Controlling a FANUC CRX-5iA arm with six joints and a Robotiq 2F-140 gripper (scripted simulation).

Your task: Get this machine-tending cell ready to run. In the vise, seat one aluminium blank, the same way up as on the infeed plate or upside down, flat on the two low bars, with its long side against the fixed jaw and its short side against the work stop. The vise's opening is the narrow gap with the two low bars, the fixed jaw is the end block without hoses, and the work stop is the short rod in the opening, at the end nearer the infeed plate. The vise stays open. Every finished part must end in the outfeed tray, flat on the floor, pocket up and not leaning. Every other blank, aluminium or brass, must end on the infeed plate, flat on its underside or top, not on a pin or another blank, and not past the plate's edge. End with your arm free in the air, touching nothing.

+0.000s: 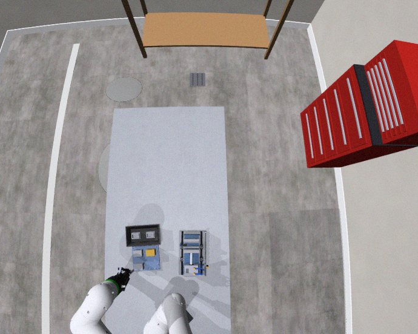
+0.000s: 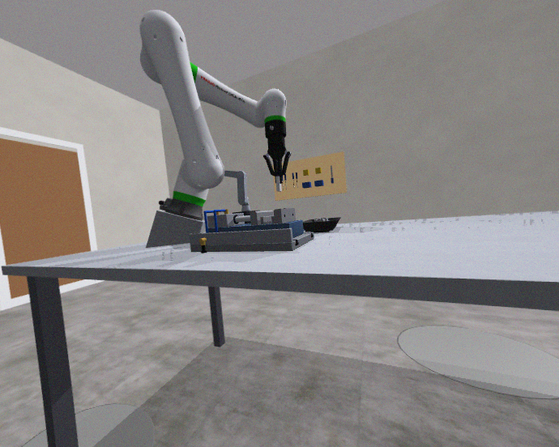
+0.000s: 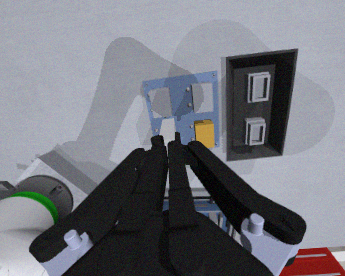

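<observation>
Now: hand 210 mm above the blue infeed plate, 30 mm to the left of it and 30 mm short of it. Round my hand: hose-end block (360 mm to the right, 140 mm below, 50 mm ahead); then black work stop rod (280 mm to the right, 200 mm ahead, 130 mm below); then brass blank (190 mm below, 80 mm ahead, 60 mm to the right).
</observation>
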